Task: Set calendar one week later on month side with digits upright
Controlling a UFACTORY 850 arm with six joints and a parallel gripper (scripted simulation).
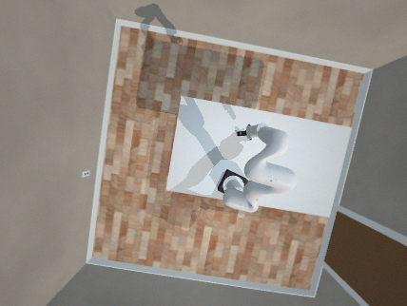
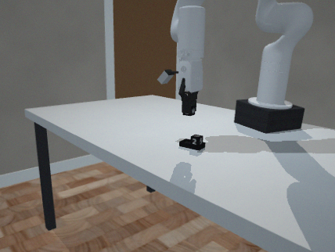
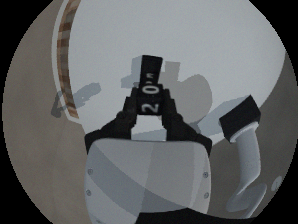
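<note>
The black calendar tray is 10 mm behind my hand, 20 mm to the left of it and 130 mm below it.
</note>
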